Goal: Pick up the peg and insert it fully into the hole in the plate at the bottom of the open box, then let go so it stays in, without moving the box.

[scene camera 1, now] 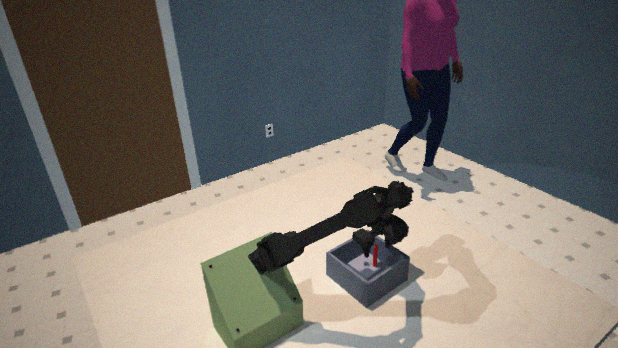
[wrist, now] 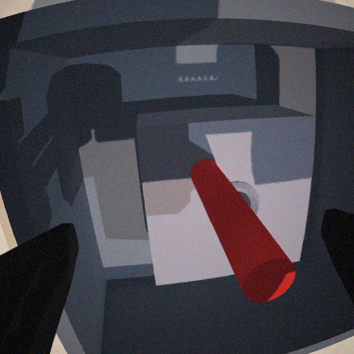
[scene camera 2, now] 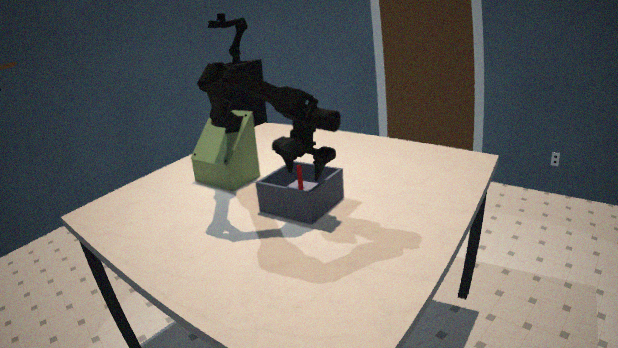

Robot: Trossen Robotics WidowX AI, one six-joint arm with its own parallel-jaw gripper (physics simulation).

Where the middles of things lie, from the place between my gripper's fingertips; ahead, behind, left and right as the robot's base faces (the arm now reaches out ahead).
Now: hand 2 cm past the pale plate (wrist: 266,151), 2 cm to the right of it and 7 cm above it. Round my hand: red peg (wrist: 263,270): 1 cm behind, 1 cm below.
